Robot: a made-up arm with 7 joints.
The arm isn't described. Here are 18 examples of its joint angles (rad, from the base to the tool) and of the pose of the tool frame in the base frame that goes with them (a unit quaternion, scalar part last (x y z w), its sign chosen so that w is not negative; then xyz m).
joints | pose
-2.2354 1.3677 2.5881 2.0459 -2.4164 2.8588 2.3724 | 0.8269 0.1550 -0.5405 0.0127 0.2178 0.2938 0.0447
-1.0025 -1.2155 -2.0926 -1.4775 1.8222 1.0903 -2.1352 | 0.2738 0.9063 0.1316 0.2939 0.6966 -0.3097 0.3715
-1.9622 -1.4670 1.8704 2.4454 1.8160 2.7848 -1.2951 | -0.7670 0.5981 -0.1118 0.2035 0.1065 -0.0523 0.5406
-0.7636 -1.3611 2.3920 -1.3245 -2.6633 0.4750 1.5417 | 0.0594 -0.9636 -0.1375 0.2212 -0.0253 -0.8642 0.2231
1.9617 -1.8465 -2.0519 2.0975 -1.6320 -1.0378 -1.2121 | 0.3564 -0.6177 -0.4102 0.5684 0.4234 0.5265 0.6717
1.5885 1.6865 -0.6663 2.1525 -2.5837 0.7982 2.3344 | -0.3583 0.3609 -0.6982 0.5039 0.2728 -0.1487 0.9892
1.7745 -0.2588 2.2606 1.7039 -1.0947 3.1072 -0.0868 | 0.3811 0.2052 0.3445 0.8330 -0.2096 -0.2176 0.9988
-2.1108 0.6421 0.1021 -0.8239 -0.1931 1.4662 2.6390 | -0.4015 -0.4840 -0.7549 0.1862 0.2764 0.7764 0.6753
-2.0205 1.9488 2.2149 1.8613 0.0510 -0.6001 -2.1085 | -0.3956 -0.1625 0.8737 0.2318 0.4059 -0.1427 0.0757
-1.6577 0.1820 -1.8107 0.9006 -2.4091 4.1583 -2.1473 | 0.3294 0.8729 -0.2549 0.2541 -0.3495 0.1613 1.2653
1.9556 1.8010 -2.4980 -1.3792 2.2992 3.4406 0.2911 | 0.9013 0.3472 -0.1644 0.2000 0.2033 -0.5763 0.7100
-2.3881 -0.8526 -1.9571 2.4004 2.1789 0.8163 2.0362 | -0.6276 0.5304 0.5611 0.0999 -0.1976 0.4206 0.4126
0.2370 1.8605 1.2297 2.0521 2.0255 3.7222 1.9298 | 0.5043 0.0381 0.0692 0.8599 -0.2243 0.2791 0.3677
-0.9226 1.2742 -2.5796 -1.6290 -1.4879 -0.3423 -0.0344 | -0.8873 -0.2671 -0.2523 0.2786 0.1566 0.2056 1.0062
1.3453 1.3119 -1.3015 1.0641 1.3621 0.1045 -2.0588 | -0.0385 -0.1929 -0.9670 0.1620 0.5305 -0.7176 0.8092
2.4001 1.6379 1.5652 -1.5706 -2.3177 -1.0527 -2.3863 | 0.4817 -0.2701 -0.4535 0.6995 0.5951 0.3310 0.3618
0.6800 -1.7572 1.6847 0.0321 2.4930 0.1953 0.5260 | 0.4804 0.2086 0.4970 0.6919 0.8469 0.6635 0.3988
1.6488 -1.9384 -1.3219 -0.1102 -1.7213 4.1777 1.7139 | -0.0420 0.7704 -0.6348 0.0416 -0.1663 0.8072 0.1886
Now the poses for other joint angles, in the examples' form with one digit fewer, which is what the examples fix.
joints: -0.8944 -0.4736 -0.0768 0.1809 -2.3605 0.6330 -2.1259
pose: 0.283 0.035 -0.913 0.293 0.420 -0.365 1.344
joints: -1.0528 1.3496 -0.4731 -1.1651 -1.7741 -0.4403 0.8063
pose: 0.748 0.188 -0.531 0.351 -0.113 0.656 0.015
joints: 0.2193 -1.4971 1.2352 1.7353 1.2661 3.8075 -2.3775
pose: 0.734 0.457 0.052 0.500 0.164 0.397 0.397
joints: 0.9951 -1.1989 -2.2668 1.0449 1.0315 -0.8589 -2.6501
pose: -0.501 -0.847 0.180 0.015 0.747 0.055 0.954
